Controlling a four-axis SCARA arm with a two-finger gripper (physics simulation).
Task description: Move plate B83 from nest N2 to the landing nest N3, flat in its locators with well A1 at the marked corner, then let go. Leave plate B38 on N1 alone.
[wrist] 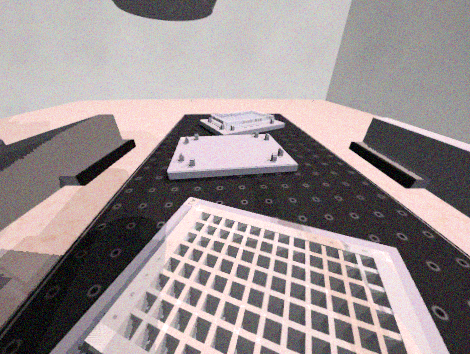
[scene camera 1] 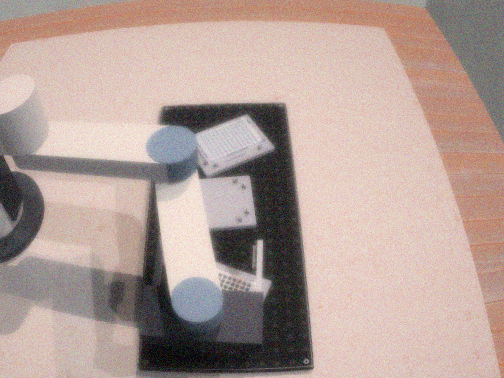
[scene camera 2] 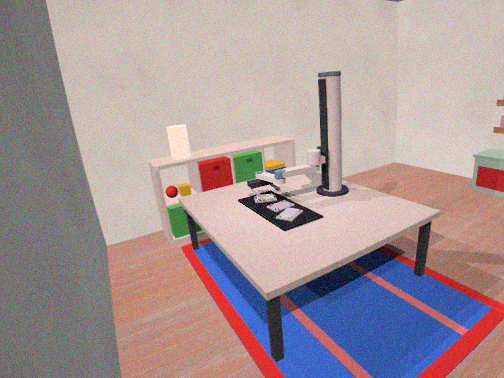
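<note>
My gripper (scene camera 1: 208, 263) (wrist: 243, 131) is open and empty, its fingers wide apart on either side above the near plate. This pale many-welled plate (scene camera 1: 235, 282) (scene camera 2: 265, 197) (wrist: 280, 290), apparently B83, sits turned at an angle on its nest (wrist: 422, 300), apparently N2; no label is readable, and the arm hides part of it in scene camera 1. The bare nest with upright locator pins, N3 (scene camera 1: 227, 202) (scene camera 2: 281, 206) (wrist: 232, 154), is in the middle. The far plate (scene camera 1: 230, 142) (wrist: 245, 120), apparently B38, sits on a tilted-round nest (scene camera 1: 260, 149) (wrist: 272, 127). The marked corner cannot be told.
All three nests stand on a black perforated board (scene camera 1: 280, 225) (scene camera 2: 305, 214) (wrist: 325, 200) on the pale table (scene camera 1: 375, 200) (scene camera 2: 350, 220). The arm's dark column base (scene camera 1: 32, 215) (scene camera 2: 332, 190) stands beside the board. A shelf unit (scene camera 2: 156, 200) stands behind the table.
</note>
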